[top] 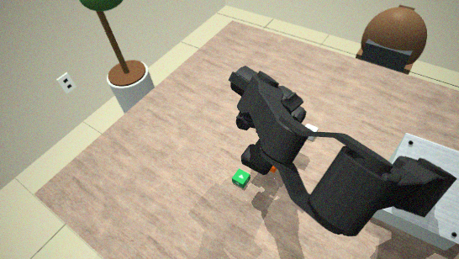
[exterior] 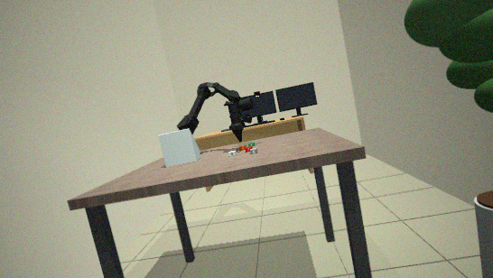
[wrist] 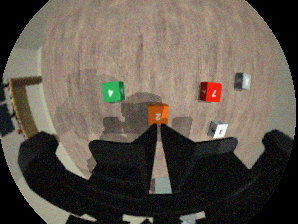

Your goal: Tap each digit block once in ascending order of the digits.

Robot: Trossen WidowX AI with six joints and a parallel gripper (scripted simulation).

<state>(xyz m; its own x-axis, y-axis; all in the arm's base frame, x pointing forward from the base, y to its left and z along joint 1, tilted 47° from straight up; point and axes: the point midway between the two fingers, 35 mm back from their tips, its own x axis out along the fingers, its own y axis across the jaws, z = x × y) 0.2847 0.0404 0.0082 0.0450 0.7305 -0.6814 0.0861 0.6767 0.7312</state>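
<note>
The orange block is 3 cm below my gripper tip. Also, from my gripper tip: white block (4 cm behind, 14 cm to the right, 3 cm below); red block (4 cm ahead, 10 cm to the right, 3 cm below); green block (5 cm ahead, 7 cm to the left, 3 cm below).
</note>
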